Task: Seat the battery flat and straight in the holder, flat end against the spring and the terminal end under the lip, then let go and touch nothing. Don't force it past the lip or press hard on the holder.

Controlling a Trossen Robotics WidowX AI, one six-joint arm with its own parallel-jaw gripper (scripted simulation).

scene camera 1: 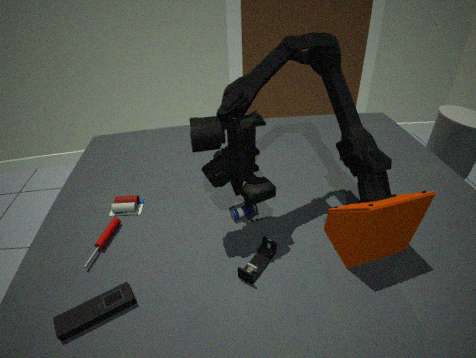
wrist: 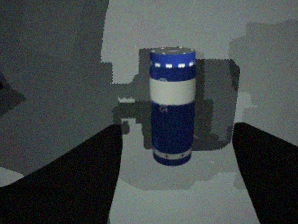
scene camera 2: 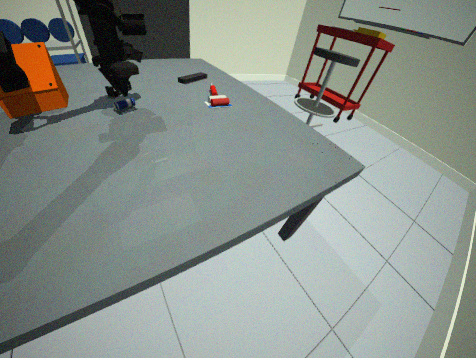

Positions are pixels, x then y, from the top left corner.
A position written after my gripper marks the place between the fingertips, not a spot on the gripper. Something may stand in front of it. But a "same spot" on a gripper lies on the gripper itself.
Scene:
my gripper: scene camera 1; wrist; scene camera 2 122, 94
same spot on my gripper: (scene camera 1: 237, 183) = (wrist: 270, 187)

